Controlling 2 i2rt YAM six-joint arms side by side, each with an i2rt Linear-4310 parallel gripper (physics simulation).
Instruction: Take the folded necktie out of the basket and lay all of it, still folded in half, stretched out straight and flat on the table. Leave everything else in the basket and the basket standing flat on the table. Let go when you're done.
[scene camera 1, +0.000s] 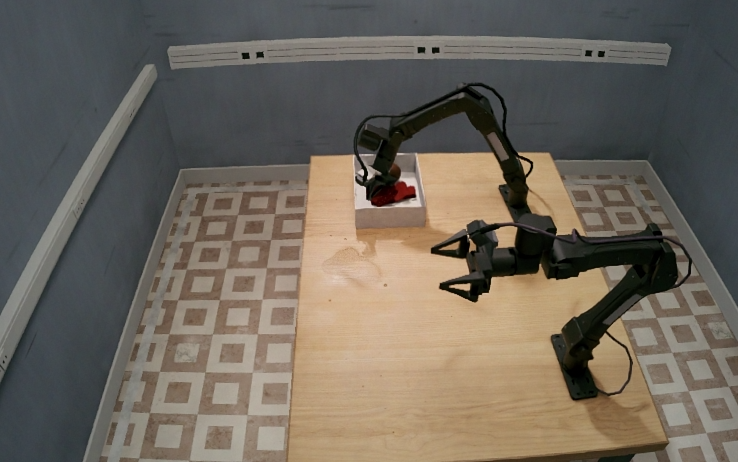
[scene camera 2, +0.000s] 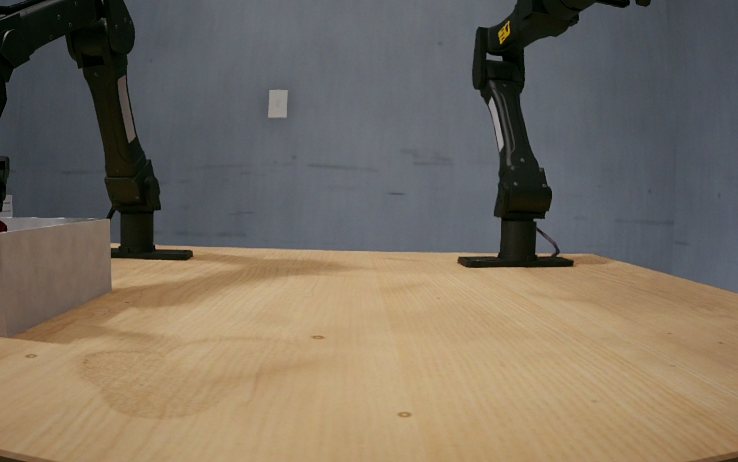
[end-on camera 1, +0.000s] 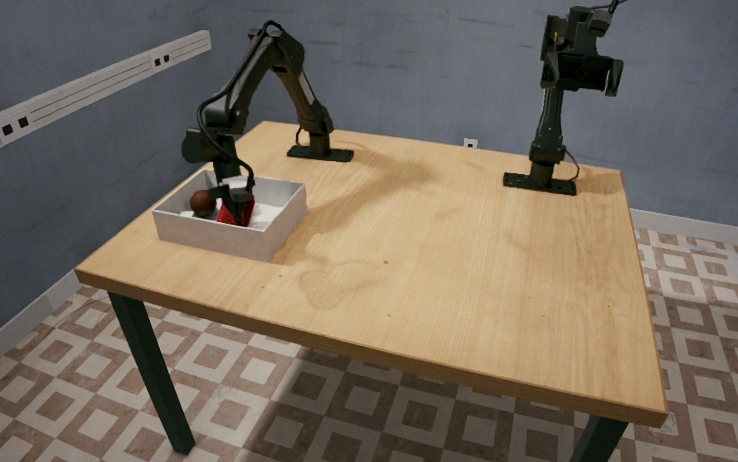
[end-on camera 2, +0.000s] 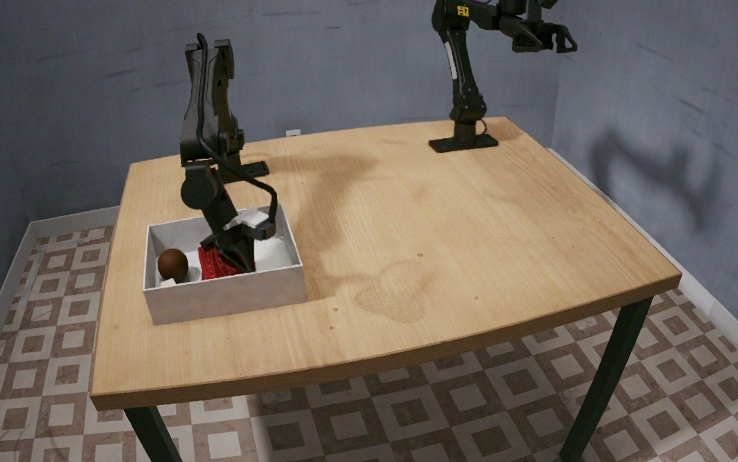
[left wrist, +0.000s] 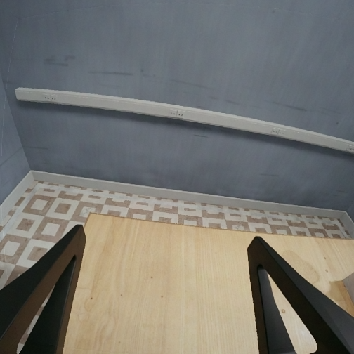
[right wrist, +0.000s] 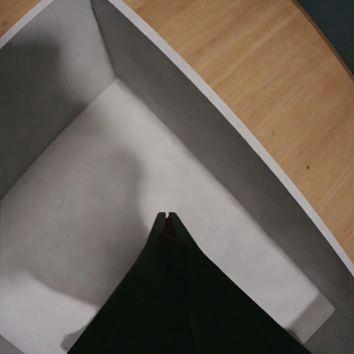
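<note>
The white basket (scene camera 1: 389, 217) (scene camera 2: 59, 266) (end-on camera 1: 212, 239) (end-on camera 2: 228, 296) (right wrist: 165, 90) stands flat on the table. My right gripper (scene camera 1: 370, 196) (end-on camera 1: 239, 222) (end-on camera 2: 249, 268) (right wrist: 165, 220) points down inside it, shut on a thin part of the red dotted necktie (scene camera 1: 400, 191) (end-on camera 1: 224, 214) (end-on camera 2: 211, 264) (right wrist: 171, 237). The necktie bunches behind and beside the fingers, within the basket's walls; the fingers hide much of it, and its folds cannot be told apart. My left gripper (scene camera 1: 436, 268) (end-on camera 1: 581, 89) (end-on camera 2: 555, 47) (left wrist: 171, 237) is open and empty, high above the table.
A brown ball (scene camera 1: 394, 171) (end-on camera 1: 202, 203) (end-on camera 2: 172, 264) lies in the basket beside the necktie. A small white item (end-on camera 2: 167, 282) lies near the ball. The wooden table (scene camera 1: 381, 348) (end-on camera 1: 435, 272) (end-on camera 2: 381, 217) extends to the right of the basket in the end-on views.
</note>
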